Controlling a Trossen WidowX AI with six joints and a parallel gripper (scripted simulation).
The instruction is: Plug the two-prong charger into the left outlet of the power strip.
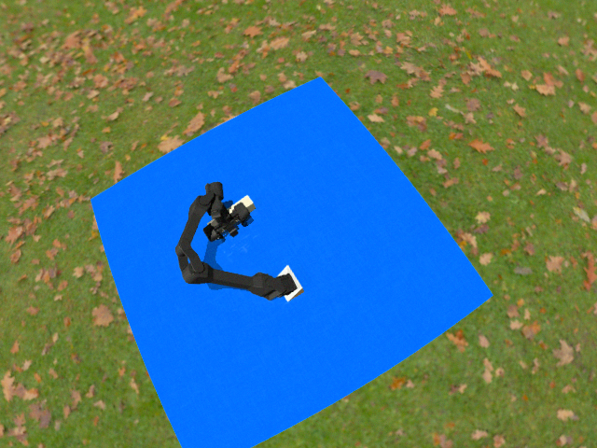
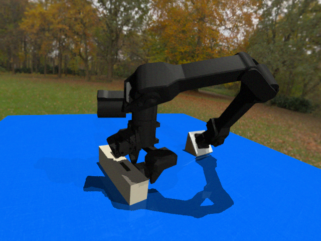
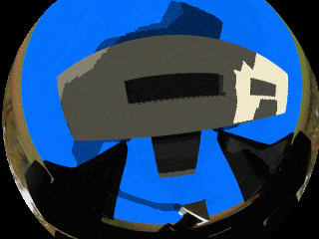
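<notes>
The black two-prong charger lies 2 cm ahead of my gripper tip and 1 cm above it.
</notes>
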